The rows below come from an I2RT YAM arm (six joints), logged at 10 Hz.
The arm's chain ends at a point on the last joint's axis. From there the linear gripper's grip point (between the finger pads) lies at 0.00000 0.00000 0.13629 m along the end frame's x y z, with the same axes.
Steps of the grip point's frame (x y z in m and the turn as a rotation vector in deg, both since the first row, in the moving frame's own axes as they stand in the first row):
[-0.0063 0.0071 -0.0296 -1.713 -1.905 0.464]
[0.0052 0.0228 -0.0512 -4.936 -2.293 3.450]
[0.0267 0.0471 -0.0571 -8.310 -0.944 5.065]
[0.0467 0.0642 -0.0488 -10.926 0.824 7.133]
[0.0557 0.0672 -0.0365 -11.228 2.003 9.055]
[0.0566 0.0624 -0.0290 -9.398 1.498 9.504]
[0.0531 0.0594 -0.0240 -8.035 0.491 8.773]
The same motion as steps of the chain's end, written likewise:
[-0.0018 0.0030 -0.0295 -1.713 -1.905 0.464]
[0.0110 0.0112 -0.0506 -4.936 -2.293 3.450]
[0.0298 0.0275 -0.0557 -8.310 -0.944 5.065]
[0.0464 0.0383 -0.0463 -10.926 0.824 7.133]
[0.0531 0.0404 -0.0338 -11.228 2.003 9.055]
[0.0549 0.0400 -0.0271 -9.398 1.498 9.504]
[0.0534 0.0403 -0.0227 -8.035 0.491 8.773]

